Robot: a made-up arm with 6 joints.
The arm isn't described. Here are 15 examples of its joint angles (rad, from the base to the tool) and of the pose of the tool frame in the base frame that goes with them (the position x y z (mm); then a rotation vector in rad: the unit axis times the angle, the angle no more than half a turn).
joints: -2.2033 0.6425 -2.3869 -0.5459 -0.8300 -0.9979
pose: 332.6 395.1 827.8 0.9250 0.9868 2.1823
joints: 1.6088 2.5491 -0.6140 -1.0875 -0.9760 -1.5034
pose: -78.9 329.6 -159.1 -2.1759 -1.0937 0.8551
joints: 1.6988 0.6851 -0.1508 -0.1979 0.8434 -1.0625
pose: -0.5 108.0 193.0 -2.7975 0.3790 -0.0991
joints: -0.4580 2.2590 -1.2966 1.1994 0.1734 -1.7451
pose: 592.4 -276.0 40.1 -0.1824 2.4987 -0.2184
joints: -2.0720 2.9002 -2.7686 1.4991 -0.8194 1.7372
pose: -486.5 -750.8 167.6 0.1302 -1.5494 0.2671
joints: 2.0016 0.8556 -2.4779 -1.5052 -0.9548 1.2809
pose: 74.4 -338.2 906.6 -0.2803 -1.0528 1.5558
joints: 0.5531 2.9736 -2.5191 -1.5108 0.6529 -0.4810
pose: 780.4 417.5 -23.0 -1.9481 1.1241 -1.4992
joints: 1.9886 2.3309 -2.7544 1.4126 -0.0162 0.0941
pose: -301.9 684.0 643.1 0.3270 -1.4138 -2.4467
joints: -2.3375 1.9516 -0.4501 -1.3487 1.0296 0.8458
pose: -263.5 -164.8 40.5 -1.7534 -1.2272 0.0786
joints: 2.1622 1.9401 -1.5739 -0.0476 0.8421 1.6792
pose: -355.7 535.4 323.5 0.7407 -2.8615 -0.6567
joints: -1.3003 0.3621 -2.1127 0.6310 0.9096 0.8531
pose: -87.2 471.9 754.7 0.3732 0.6007 0.1056
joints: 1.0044 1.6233 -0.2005 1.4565 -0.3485 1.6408
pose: 150.5 179.3 65.2 2.5426 1.4011 0.5917
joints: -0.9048 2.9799 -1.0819 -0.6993 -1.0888 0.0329
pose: 300.6 -299.1 -338.0 0.3633 2.1998 0.0698
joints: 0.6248 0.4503 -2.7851 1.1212 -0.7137 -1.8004
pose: -578.5 -483.0 604.8 1.1746 -0.5236 0.2329
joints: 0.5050 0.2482 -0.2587 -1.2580 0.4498 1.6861
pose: 84.6 4.2 335.4 0.2931 1.6042 0.3988
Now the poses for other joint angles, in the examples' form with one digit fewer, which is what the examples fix.
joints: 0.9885 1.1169 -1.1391 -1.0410 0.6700 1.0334
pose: 223 251 572 -0.403 1.761 0.258
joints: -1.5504 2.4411 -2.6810 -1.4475 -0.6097 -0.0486
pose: 68 -799 525 -0.633 1.478 -2.189
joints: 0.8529 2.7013 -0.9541 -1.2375 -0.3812 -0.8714
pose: 249 334 -254 -2.861 0.281 0.392
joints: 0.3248 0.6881 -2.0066 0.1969 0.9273 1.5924
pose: -178 -45 862 0.695 1.101 1.881
